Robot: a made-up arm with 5 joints.
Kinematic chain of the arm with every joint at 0, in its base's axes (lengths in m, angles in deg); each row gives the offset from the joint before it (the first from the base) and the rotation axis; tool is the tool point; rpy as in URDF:
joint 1: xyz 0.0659 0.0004 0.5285 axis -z
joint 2: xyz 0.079 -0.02 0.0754 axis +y
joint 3: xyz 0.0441 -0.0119 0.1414 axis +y
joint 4: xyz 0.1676 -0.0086 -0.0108 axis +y
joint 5: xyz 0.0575 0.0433 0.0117 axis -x
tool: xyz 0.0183 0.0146 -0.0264 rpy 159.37 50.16 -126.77
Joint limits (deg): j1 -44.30..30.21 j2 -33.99..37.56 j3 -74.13..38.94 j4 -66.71..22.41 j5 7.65..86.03
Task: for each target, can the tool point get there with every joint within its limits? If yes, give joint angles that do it. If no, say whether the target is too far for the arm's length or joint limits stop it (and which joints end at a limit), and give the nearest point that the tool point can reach.
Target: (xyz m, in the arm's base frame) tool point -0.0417 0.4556 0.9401
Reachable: no: too far | nearest point 0.2287 0.1785 0.9401 | short by 0.387 m
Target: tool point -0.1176 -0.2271 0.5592
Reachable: no: joint limits stop it (at a limit: joint 1, joint 2, joint 3, joint 4) | nearest point 0.2360 -0.1203 0.4502 | short by 0.385 m
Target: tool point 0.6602 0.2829 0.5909
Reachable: no: too far | nearest point 0.4639 0.1896 0.6375 | short by 0.222 m
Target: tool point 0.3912 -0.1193 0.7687
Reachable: yes | joints 21.70 -7.45 5.32 -28.58 17.01
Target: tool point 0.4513 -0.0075 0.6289
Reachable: yes | joints -0.39 16.32 5.89 -14.89 55.10
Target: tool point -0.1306 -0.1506 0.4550
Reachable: no: joint limits stop it (at a limit: joint 1, joint 2, joint 3, joint 4) | nearest point 0.2351 -0.1154 0.4507 | short by 0.367 m
